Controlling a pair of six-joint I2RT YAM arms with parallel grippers.
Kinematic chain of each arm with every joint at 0, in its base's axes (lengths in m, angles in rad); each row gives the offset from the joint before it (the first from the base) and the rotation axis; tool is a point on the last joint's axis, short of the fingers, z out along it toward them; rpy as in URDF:
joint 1: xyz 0 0 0.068 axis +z
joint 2: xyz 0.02 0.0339 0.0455 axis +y
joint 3: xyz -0.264 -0.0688 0 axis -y
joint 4: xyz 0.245 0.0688 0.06 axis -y
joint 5: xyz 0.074 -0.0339 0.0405 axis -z
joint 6: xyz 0.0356 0 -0.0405 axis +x
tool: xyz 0 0 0 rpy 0 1.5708 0
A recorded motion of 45 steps. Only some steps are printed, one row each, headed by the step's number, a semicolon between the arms.
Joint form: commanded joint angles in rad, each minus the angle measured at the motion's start. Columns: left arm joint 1, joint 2, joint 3, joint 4, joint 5, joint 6; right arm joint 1, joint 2, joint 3, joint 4, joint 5, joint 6.
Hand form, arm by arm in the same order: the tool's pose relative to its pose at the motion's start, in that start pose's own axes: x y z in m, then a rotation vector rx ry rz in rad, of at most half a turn. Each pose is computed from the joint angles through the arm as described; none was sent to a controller.
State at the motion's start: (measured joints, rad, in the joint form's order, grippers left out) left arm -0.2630 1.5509 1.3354 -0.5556 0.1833 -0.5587; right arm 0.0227 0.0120 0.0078 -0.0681 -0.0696 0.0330
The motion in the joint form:
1: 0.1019 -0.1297 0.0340 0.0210 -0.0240 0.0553; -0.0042 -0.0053 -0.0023 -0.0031 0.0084 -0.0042
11: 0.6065 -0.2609 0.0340 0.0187 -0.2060 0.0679; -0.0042 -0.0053 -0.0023 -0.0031 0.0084 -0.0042
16: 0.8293 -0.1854 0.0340 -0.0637 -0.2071 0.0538; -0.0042 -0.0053 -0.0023 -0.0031 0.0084 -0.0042
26: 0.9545 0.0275 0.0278 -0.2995 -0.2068 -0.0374; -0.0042 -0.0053 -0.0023 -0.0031 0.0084 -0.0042
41: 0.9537 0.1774 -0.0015 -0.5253 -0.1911 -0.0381; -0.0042 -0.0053 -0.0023 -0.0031 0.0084 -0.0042
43: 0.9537 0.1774 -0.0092 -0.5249 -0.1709 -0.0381; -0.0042 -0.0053 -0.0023 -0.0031 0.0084 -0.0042
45: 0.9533 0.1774 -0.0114 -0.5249 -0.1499 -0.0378; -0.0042 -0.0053 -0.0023 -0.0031 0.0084 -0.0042
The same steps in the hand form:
1: -0.0287 0.0086 -0.0618 0.0085 -0.2186 0.0234; 0.0007 -0.0008 -0.0002 0.0126 -0.0003 -0.0039
11: -0.0634 0.1261 -0.1715 -0.4373 -0.6390 -0.2644; 0.0007 -0.0008 -0.0002 0.0126 -0.0003 -0.0039
16: -0.0584 0.1973 -0.1848 -0.6259 -0.5893 -0.4734; 0.0007 -0.0008 -0.0002 0.0126 -0.0003 -0.0039
26: -0.0282 0.2785 -0.1468 -0.7696 -0.2418 -0.8268; 0.0007 -0.0008 -0.0002 0.0126 -0.0003 -0.0039
41: 0.0093 0.3048 -0.1057 -0.8125 0.1583 -0.9737; 0.0007 -0.0008 -0.0002 0.0126 -0.0003 -0.0039
43: 0.0111 0.3047 -0.1041 -0.7927 0.1670 -0.9811; 0.0007 -0.0008 -0.0002 0.0126 -0.0003 -0.0039
45: 0.0115 0.3042 -0.1032 -0.7713 0.1709 -0.9864; 0.0007 -0.0008 -0.0002 0.0126 -0.0003 -0.0039

